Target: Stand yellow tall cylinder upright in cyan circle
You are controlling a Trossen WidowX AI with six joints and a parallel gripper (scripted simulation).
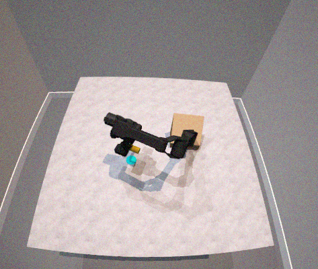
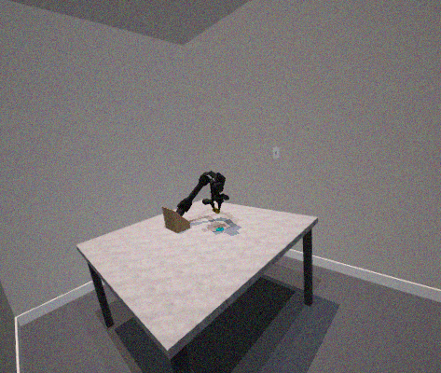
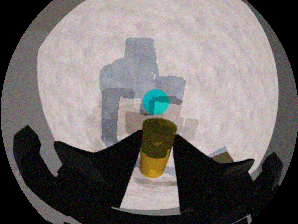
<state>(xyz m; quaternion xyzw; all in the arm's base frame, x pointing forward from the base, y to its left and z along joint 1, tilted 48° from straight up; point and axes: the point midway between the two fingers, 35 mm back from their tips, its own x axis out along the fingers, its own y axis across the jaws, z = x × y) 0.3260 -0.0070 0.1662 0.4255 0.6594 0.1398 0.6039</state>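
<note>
The cyan circle is 14 cm below my gripper tip. Round my gripper tip: yellow tall cylinder 2 cm behind, 1 cm to the left.
</note>
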